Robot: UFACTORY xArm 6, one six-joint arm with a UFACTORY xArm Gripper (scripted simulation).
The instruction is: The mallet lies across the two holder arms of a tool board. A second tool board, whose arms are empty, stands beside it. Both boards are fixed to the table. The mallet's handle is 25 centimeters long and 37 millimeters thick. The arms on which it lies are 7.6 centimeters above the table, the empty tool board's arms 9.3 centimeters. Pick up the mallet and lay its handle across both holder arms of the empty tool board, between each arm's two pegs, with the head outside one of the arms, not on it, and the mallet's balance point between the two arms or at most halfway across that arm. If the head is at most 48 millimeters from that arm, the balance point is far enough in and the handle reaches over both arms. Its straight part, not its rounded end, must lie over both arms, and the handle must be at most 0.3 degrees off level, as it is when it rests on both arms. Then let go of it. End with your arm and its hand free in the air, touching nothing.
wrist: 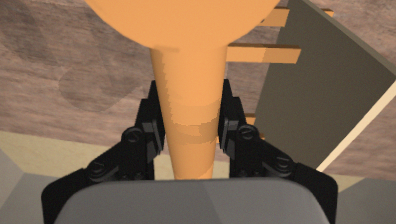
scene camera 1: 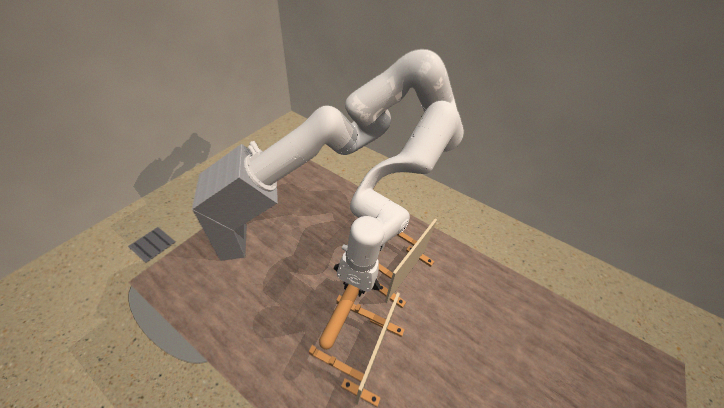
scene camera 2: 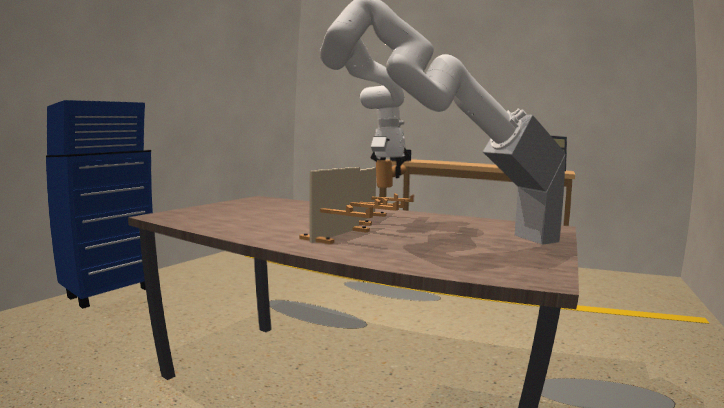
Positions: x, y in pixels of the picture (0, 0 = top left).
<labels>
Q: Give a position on a tool board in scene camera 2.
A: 367, 176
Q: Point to a tool board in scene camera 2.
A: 334, 191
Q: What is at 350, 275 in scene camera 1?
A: My gripper.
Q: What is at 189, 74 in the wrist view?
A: A mallet.
</labels>
